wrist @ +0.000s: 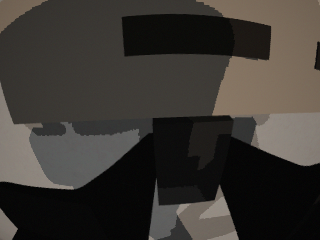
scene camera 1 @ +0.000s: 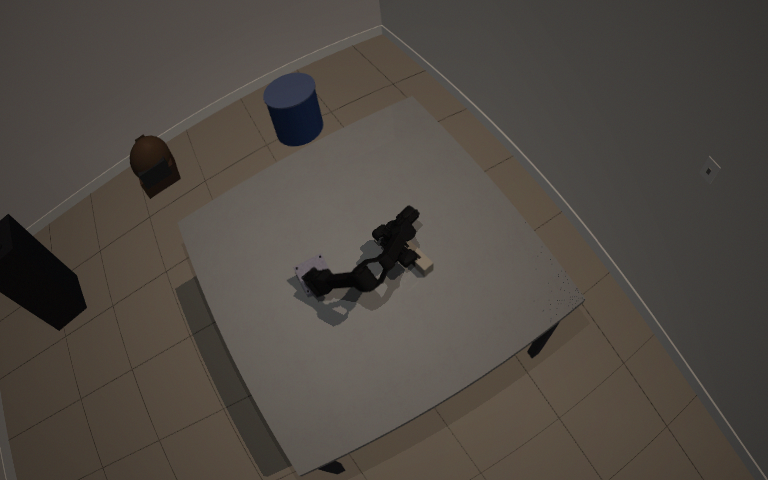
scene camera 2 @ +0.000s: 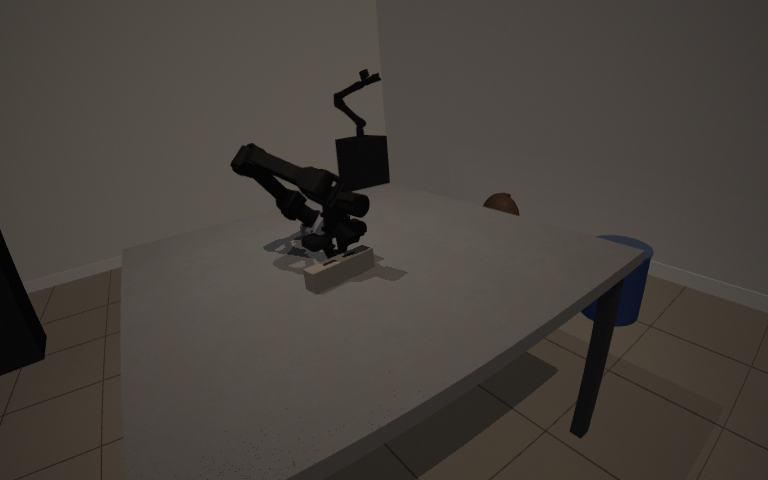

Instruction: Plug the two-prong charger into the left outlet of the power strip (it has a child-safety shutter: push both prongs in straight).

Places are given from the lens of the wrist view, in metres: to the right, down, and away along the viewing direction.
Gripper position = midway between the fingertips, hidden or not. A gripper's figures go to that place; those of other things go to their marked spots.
my gripper (wrist: 182, 138): 0.01, 0.01, 0.10
black two-prong charger (wrist: 190, 152): 0.01, 0.01, 0.06
